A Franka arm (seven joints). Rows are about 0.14 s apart.
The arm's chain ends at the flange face. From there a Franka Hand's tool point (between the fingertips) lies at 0.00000 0.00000 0.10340 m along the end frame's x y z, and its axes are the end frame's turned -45 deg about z.
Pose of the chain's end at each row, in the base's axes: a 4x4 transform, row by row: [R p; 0 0 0 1], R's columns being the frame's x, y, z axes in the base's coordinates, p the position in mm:
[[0.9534 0.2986 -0.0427 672.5], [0.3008 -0.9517 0.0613 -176.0], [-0.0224 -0.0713 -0.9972 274.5], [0 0 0 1]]
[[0.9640 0.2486 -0.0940 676.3], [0.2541 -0.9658 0.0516 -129.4], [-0.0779 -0.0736 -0.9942 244.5], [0 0 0 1]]
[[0.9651 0.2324 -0.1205 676.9], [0.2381 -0.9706 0.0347 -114.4], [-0.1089 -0.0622 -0.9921 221.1], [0 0 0 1]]
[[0.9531 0.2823 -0.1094 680.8], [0.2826 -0.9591 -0.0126 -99.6], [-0.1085 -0.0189 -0.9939 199.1], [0 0 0 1]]
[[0.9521 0.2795 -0.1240 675.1], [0.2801 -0.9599 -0.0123 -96.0], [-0.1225 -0.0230 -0.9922 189.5], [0 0 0 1]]
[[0.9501 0.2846 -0.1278 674.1], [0.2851 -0.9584 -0.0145 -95.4], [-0.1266 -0.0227 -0.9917 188.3], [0 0 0 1]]
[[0.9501 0.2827 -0.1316 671.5], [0.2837 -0.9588 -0.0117 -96.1], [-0.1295 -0.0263 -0.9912 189.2], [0 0 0 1]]
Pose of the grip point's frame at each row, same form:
[[0.4630 0.8853 -0.0427 668.1], [0.8857 -0.4603 0.0613 -169.7], [0.0346 -0.0663 -0.9972 171.4], [0 0 0 1]]
[[0.5059 0.8574 -0.0940 666.6], [0.8626 -0.5032 0.0516 -124.1], [-0.0030 -0.1071 -0.9942 141.7], [0 0 0 1]]
[[0.5181 0.8468 -0.1205 664.4], [0.8547 -0.5180 0.0347 -110.8], [-0.0330 -0.1210 -0.9921 118.5], [0 0 0 1]]
[[0.4743 0.8736 -0.1094 669.5], [0.8780 -0.4784 -0.0126 -100.9], [-0.0634 -0.0901 -0.9939 96.3], [0 0 0 1]]
[[0.4756 0.8709 -0.1240 662.3], [0.8768 -0.4807 -0.0123 -97.3], [-0.0704 -0.1029 -0.9922 86.9], [0 0 0 1]]
[[0.4706 0.8731 -0.1278 660.9], [0.8793 -0.4761 -0.0145 -96.9], [-0.0735 -0.1056 -0.9917 85.8], [0 0 0 1]]
[[0.4719 0.8717 -0.1316 657.9], [0.8786 -0.4774 -0.0117 -97.3], [-0.0730 -0.1102 -0.9912 86.7], [0 0 0 1]]

